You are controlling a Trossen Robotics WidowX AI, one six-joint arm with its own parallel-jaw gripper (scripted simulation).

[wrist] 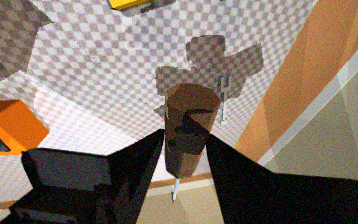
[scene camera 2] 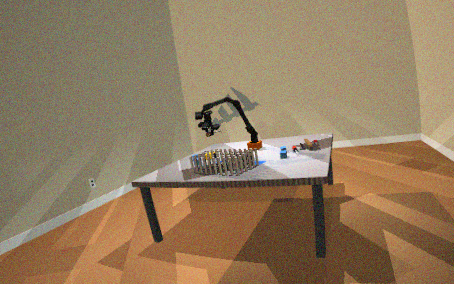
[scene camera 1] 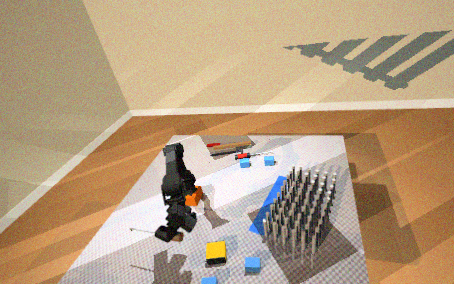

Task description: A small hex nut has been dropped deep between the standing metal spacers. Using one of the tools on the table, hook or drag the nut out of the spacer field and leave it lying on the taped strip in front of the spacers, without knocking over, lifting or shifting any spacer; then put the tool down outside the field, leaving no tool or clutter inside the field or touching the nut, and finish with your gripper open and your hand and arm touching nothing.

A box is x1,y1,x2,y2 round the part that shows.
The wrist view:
my gripper: [0,129,357,223]
wooden-handled rod: [165,83,221,203], held by my gripper
